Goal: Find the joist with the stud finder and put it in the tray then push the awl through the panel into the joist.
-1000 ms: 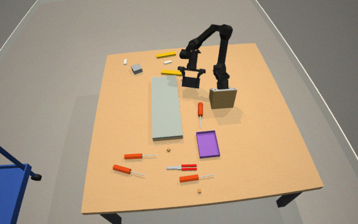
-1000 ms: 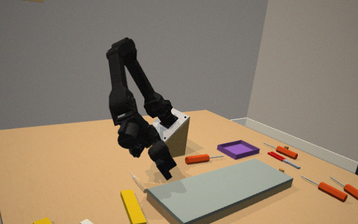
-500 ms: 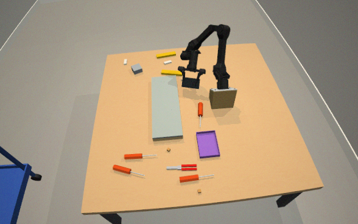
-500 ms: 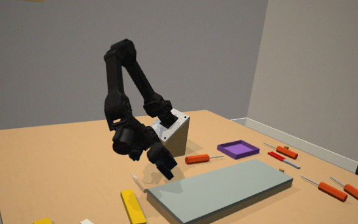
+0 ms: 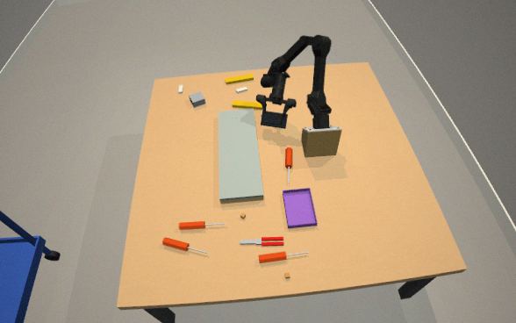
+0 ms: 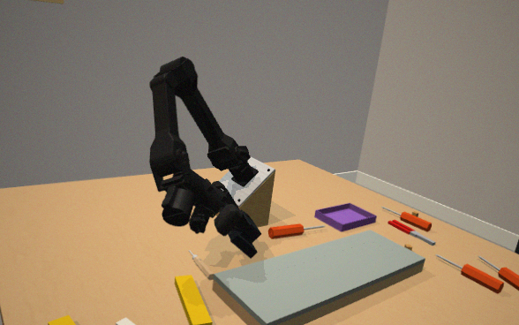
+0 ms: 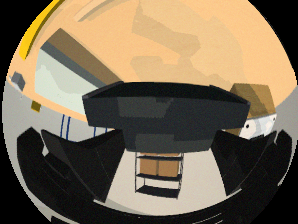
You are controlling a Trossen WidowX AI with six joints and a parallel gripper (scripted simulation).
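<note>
The awl is 110 mm to the right of my gripper tip, 80 mm below it and 20 mm behind it. The rest, counted from my gripper tip: purple tray: 440 mm to the left, 80 mm below, 70 mm behind; stud finder: 10 mm to the left, 10 mm behind; grey cube: 390 mm ahead, 270 mm to the right, 70 mm below.
</note>
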